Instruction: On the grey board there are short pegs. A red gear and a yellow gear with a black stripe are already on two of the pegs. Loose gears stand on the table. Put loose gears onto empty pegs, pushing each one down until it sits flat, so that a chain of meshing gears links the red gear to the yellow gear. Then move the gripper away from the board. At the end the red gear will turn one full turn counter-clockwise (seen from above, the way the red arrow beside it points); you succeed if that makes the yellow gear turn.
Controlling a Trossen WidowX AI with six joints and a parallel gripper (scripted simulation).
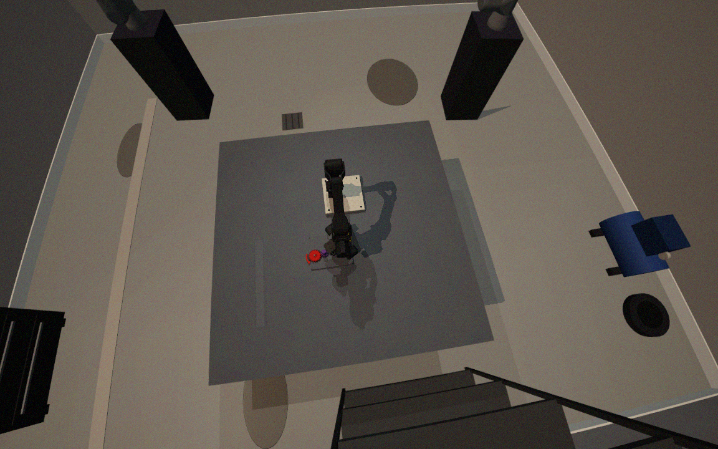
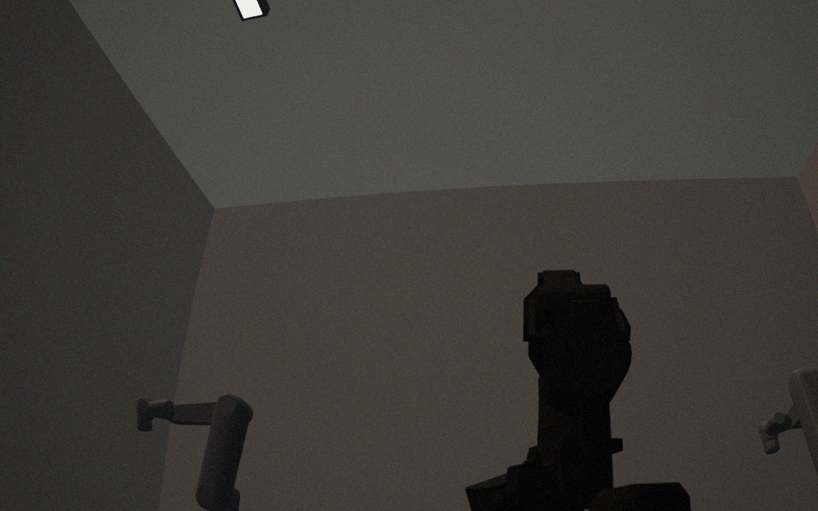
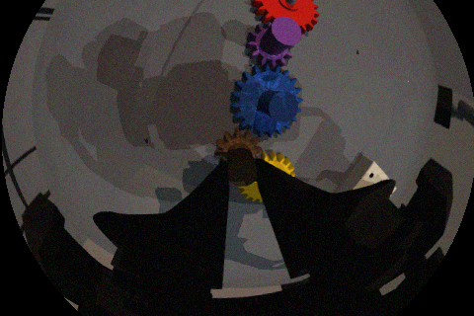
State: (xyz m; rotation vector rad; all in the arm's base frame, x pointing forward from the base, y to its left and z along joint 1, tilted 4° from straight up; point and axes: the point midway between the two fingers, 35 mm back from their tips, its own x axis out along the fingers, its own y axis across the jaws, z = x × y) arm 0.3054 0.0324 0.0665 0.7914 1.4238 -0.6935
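Now: the brown gear 1 cm below my gripper tip. Round my gripper tip: blue gear: 5 cm to the right, 2 cm below; yellow gear: 5 cm behind, 3 cm below, 2 cm to the left; purple gear: 9 cm to the right, 3 cm ahead, 2 cm below.
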